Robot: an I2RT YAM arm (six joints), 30 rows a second.
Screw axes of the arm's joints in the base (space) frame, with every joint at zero. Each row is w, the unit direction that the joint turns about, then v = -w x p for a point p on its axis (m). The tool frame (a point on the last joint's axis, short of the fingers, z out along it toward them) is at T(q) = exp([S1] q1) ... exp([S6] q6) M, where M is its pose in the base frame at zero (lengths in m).
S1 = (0, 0, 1, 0, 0, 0)
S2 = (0, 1, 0, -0.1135, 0, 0.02)
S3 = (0, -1, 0, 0.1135, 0, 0.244)
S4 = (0, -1, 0, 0.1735, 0, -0.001)
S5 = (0, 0, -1, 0, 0.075, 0)
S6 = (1, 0, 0, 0, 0.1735, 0)
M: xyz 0.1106 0 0.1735 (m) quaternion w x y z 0.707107 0 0.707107 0
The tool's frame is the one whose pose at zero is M.
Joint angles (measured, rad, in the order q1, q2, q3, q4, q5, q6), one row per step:
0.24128 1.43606 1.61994 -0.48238 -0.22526 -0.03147
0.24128 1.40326 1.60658 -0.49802 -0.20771 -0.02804
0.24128 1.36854 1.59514 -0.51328 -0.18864 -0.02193
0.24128 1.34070 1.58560 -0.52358 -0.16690 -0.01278
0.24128 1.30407 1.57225 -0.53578 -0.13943 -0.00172
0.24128 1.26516 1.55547 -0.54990 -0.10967 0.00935
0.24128 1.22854 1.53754 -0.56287 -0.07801 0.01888
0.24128 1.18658 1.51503 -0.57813 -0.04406 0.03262
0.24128 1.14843 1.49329 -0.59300 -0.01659 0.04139
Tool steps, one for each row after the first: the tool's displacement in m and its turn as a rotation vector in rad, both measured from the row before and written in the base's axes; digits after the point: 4 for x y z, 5 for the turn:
-0.0099 -0.0031 0.0035 -0.00114 -0.00343 -0.01776
-0.0107 -0.0033 0.0044 0.00189 -0.00655 -0.01999
-0.0085 -0.0029 0.0033 0.00403 -0.00558 -0.02339
-0.0111 -0.0037 0.0039 0.00527 -0.00838 -0.02940
-0.0117 -0.0040 0.0028 0.00435 -0.00576 -0.03159
-0.0107 -0.0038 0.0015 0.00226 -0.00441 -0.03303
-0.0121 -0.0042 0.0007 0.00549 -0.00210 -0.03630
-0.0109 -0.0037 -0.0003 0.00198 -0.00082 -0.02878

